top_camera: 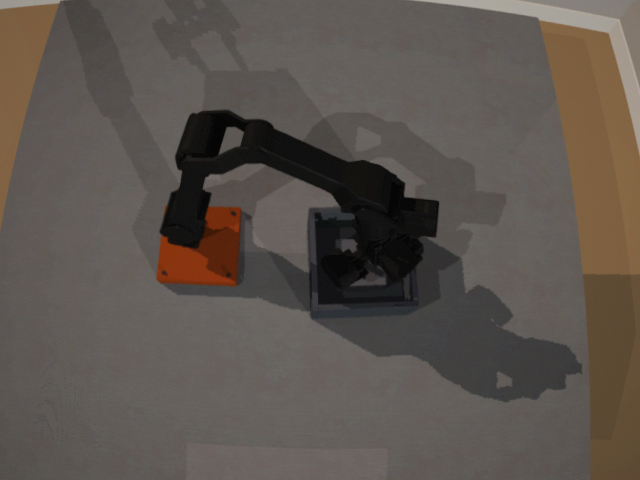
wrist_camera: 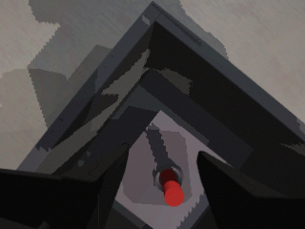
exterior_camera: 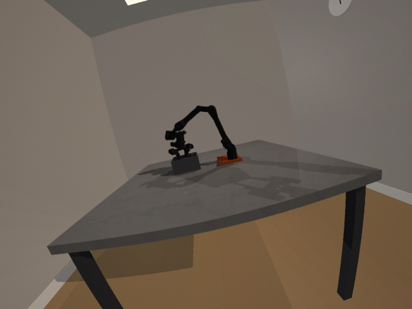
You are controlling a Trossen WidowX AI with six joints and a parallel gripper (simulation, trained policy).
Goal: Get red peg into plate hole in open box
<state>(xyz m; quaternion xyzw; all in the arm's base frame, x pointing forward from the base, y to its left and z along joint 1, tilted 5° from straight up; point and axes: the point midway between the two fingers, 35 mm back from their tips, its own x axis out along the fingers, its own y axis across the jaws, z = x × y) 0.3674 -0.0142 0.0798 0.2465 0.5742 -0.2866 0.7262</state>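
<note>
The red peg is 3 cm below my gripper tip, 3 cm behind it and 1 cm to the left of it. From my gripper tip the other things lie so: dark box 5 cm below, 3 cm behind, 1 cm to the left; light plate 3 cm below, 3 cm behind, 1 cm to the left.
</note>
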